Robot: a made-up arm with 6 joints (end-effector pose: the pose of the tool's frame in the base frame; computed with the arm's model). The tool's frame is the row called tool.
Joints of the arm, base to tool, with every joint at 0 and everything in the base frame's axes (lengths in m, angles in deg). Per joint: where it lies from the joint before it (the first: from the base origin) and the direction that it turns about. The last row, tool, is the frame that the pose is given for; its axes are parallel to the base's.
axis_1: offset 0 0 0.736 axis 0 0 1
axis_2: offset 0.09 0 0 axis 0 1 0
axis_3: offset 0 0 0.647 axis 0 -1 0
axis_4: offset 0 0 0.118 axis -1 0 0
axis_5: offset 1.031 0 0 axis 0 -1 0
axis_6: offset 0.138 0 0 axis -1 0 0
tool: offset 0 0 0
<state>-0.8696 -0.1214 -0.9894 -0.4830 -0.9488 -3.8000</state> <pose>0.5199 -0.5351 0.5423 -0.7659 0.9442 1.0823</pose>
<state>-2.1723 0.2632 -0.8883 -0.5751 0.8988 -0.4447</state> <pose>-0.5598 -0.7118 0.4255 0.6247 -0.7968 -2.5791</pose>
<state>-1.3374 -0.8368 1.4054 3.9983 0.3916 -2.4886</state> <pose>-0.3108 1.1354 2.0245 1.7654 0.8443 2.4573</pose>
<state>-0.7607 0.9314 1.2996 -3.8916 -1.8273 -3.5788</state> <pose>0.9954 -1.0730 1.6818 0.0344 -2.4676 -0.4923</pose>
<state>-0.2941 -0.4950 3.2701 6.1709 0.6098 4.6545</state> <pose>-0.9897 0.2905 0.4777 1.3054 1.1978 -1.8113</pose>
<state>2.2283 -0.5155 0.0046 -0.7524 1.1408 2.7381</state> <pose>-0.3059 0.5364 2.0217 -0.4567 -1.0626 0.2417</pose>
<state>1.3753 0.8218 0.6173 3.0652 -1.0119 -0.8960</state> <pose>0.3376 1.6587 1.1821 -1.2589 -1.4927 -0.0238</pose>
